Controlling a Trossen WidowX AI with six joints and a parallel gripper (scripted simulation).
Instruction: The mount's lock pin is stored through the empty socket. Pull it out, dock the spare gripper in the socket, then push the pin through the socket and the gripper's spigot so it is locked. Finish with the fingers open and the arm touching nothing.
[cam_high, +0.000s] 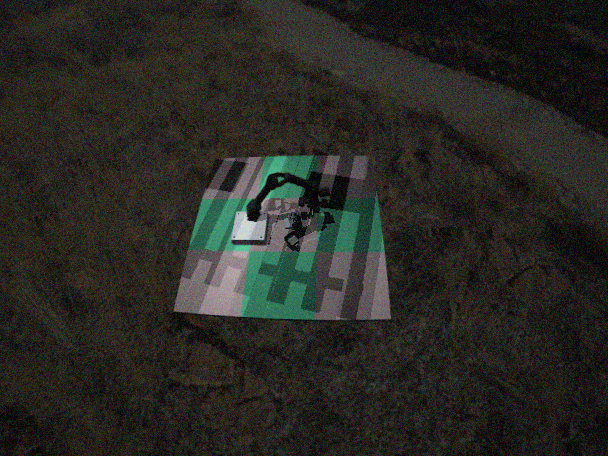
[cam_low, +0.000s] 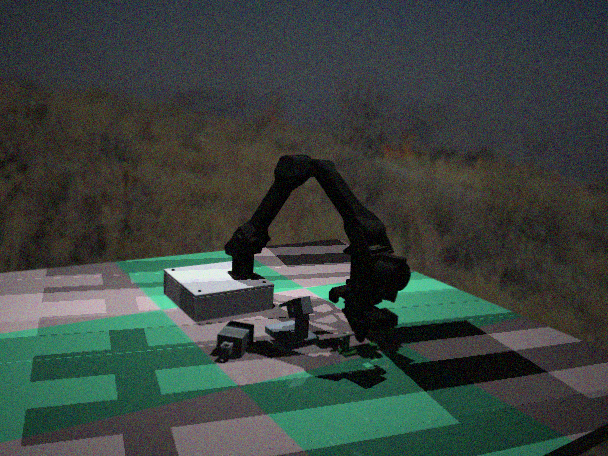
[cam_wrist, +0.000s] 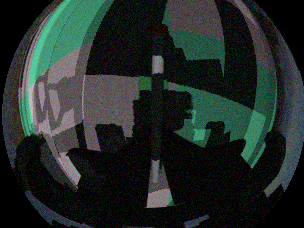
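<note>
My gripper tip is now 20 mm to the right of the green cradle. Round my gripper tip: spare gripper 70 mm behind, 270 mm to the right; mount socket 100 mm behind, 120 mm to the right, 30 mm above.
</note>
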